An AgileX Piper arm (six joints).
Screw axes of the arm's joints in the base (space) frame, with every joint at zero. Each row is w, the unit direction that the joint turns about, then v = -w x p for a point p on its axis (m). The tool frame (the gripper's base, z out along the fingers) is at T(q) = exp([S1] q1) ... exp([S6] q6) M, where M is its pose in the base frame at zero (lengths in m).
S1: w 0 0 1 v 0.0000 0.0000 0.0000
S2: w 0 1 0 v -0.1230 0.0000 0.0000
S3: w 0 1 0 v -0.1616 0.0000 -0.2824
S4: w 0.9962 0 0.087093 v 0.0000 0.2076 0.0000
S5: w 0 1 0 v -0.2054 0.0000 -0.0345
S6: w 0.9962 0 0.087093 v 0.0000 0.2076 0.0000
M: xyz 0.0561 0.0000 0.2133 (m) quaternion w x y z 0.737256 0 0.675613 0
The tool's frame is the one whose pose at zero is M.
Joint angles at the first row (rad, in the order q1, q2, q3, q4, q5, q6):
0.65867 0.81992 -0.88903 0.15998 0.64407 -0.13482
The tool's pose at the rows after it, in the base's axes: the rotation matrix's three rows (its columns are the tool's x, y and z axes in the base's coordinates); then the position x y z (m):
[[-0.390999, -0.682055, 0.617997], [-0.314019, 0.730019, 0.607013], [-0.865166, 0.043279, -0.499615]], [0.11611, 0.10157, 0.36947]
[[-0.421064, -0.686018, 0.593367], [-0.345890, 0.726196, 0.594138], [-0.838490, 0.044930, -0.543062]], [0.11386, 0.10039, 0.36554]
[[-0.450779, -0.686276, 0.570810], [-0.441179, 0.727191, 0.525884], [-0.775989, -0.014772, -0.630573]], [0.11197, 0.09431, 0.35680]
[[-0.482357, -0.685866, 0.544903], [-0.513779, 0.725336, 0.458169], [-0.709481, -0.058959, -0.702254]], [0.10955, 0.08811, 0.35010]
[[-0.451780, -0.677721, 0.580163], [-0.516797, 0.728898, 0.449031], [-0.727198, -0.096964, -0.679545]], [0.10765, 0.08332, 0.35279]
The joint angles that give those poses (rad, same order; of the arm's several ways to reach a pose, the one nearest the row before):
0.65867 0.80350 -0.87689 0.15997 0.69308 -0.13255
0.65866 0.80347 -0.87697 0.15805 0.74474 -0.13256
0.65868 0.80351 -0.87378 0.08913 0.84354 -0.13255
0.65875 0.80307 -0.87289 0.03570 0.93630 -0.13245
0.65868 0.77994 -0.86856 -0.00001 0.92297 -0.13254

